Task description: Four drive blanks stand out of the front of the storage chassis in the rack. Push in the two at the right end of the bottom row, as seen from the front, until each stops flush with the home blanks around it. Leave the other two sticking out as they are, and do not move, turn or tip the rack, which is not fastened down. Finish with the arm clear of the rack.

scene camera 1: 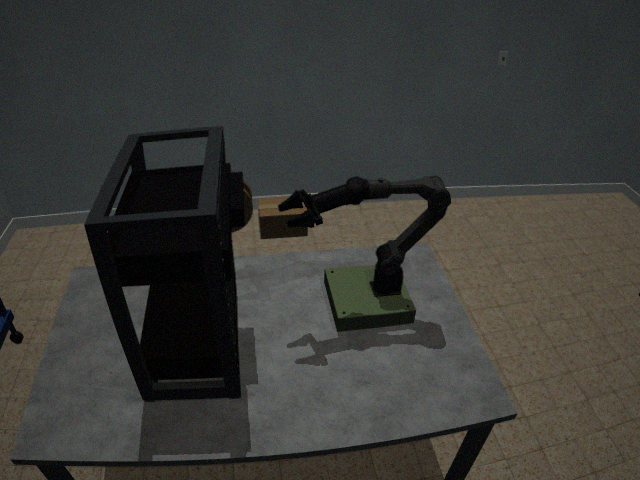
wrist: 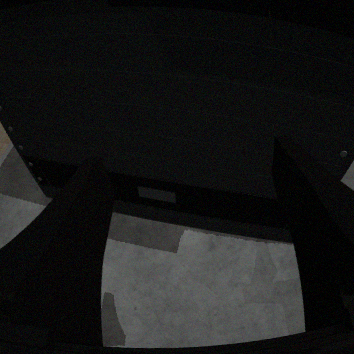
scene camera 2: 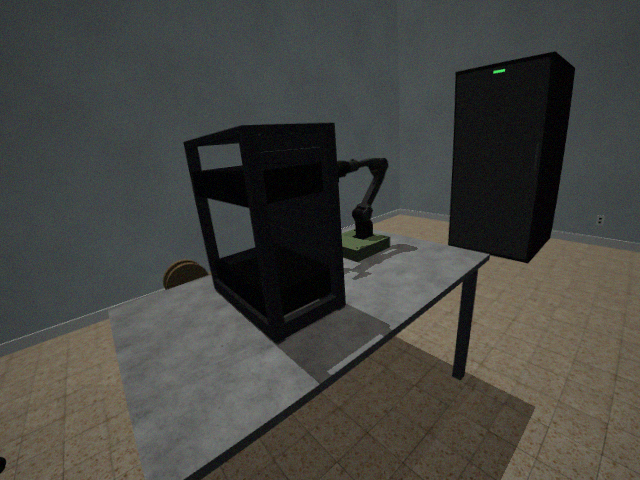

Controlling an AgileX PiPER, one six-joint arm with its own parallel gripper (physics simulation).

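The black rack (scene camera 1: 210, 175) (scene camera 2: 261, 232) (wrist: 200, 224) stands upright on the table. A dark unit (scene camera 1: 162, 191) (scene camera 2: 222, 186) sits in its upper part, and a dark block (scene camera 1: 236, 198) stands out of the front at that height. Single drive blanks cannot be told apart in the dark views, nor which are flush. My gripper (scene camera 1: 285, 215) (wrist: 188, 164) is open and empty, its fingers wide apart. It faces the rack front, with a gap between the fingertips and the rack in scene camera 1. In scene camera 2 the rack hides the gripper.
The arm's green base (scene camera 1: 356, 294) (scene camera 2: 361, 249) stands on the grey table (scene camera 1: 361, 403) (scene camera 2: 206, 361) (wrist: 200, 290). Beyond the table are a brown box (scene camera 1: 273, 227) and a round brown object (scene camera 1: 248, 206) (scene camera 2: 183, 274). A tall black cabinet (scene camera 2: 496, 155) stands on the floor.
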